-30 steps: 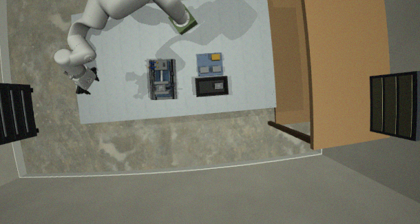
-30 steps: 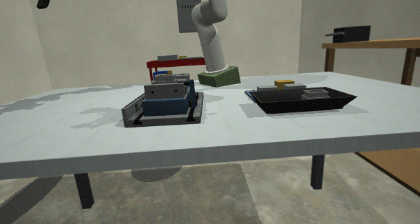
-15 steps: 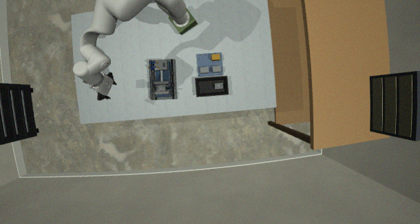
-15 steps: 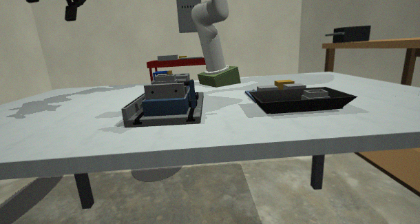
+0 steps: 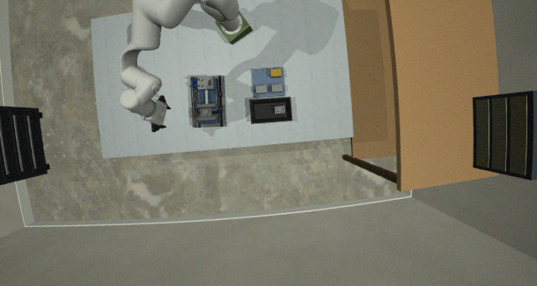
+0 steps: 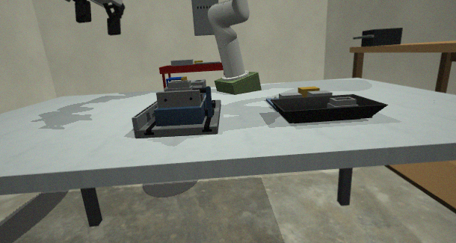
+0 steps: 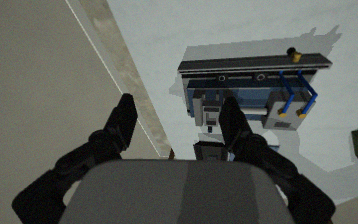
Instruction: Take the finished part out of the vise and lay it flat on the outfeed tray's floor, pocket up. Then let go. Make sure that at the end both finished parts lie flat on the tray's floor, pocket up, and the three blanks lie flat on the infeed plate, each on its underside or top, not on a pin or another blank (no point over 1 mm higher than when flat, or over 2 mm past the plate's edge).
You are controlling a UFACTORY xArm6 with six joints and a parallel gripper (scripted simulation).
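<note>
The vise lies 5 cm behind my hand, 18 cm to the left of it and 21 cm below it. Also, from my hand: blue fixture plate 7 cm behind, 54 cm to the left, 25 cm below; then cylinder 14 cm behind, 20 cm to the left, 18 cm below; then brass block 10 cm behind, 60 cm to the left, 23 cm below.
</note>
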